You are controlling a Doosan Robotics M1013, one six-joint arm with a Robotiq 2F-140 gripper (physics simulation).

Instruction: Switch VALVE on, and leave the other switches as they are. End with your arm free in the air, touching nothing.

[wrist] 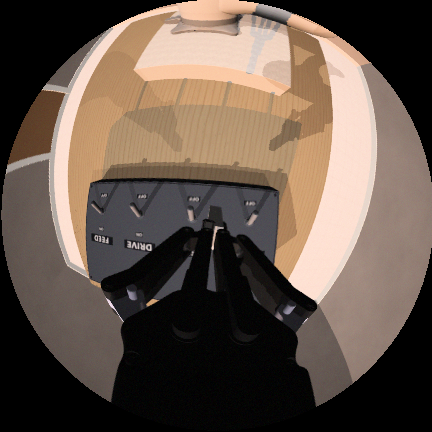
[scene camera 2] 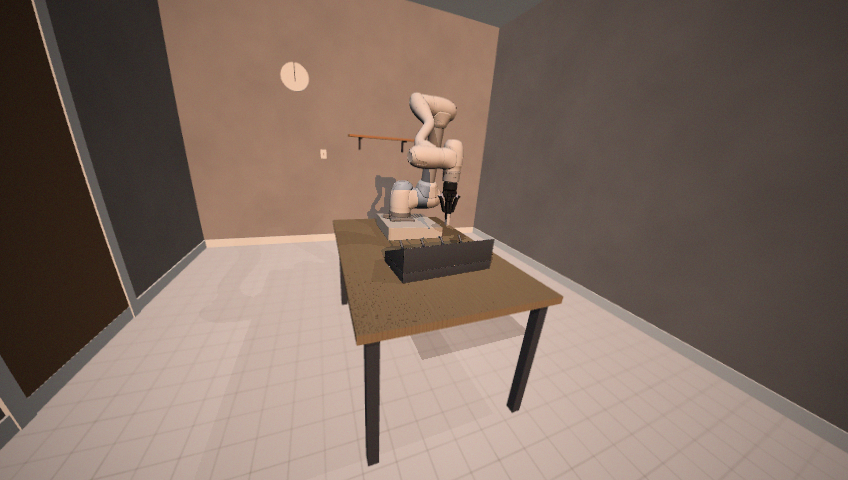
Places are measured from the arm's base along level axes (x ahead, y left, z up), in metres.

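Pixels of known places: gripper, fingertip midpoint: (wrist: 213, 215) (scene camera 2: 446, 224); arm's base, link origin: (wrist: 208, 21) (scene camera 2: 399, 218).
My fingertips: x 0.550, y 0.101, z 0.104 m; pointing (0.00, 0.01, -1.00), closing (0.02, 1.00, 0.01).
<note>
For each thing: its middle in the pictures, then the offset to it from my fingertips. "pt": a spot on its surface instead. Level surfaces: height alone.
- dark switch panel, body centre: (wrist: 168, 237) (scene camera 2: 439, 255) dx +0.122, dy -0.093, dz -0.127 m
- FEED label, surface spot: (wrist: 97, 207) pt dx +0.049, dy -0.273, dz -0.077 m
- DRIVE label, surface spot: (wrist: 136, 210) pt dx +0.040, dy -0.154, dz -0.075 m
- third lever, body centre: (wrist: 190, 213) dx +0.032, dy -0.039, dz -0.078 m
- rightmost lever, body centre: (wrist: 252, 217) dx +0.024, dy +0.081, dz -0.078 m
- wooden table, surface height: dz -0.188 m
A dark switch panel (scene camera 2: 447, 261) (wrist: 170, 225) stands on the table, seen from behind in the scene view. The wrist view shows a row of four pale levers, each near its OFF mark: the lever above the FEED label (wrist: 97, 207), the lever above the DRIVE label (wrist: 136, 210), a third lever (wrist: 191, 214) and a rightmost lever (wrist: 253, 218). The VALVE label does not show; my fingers hide the lower right of the panel. My gripper (scene camera 2: 448, 212) (wrist: 213, 215) is shut and empty. It hangs above the panel's height, its tip appearing between the two right levers in the wrist view.
The wooden table (scene camera 2: 452, 303) (wrist: 310, 85) carries the panel and the pale base block (scene camera 2: 410, 228) (wrist: 215, 55) of my arm. The arm (scene camera 2: 433, 157) arches above the table. A wall shelf (scene camera 2: 380, 137) is on the back wall, and a dark wall (scene camera 2: 654, 148) is to the right.
</note>
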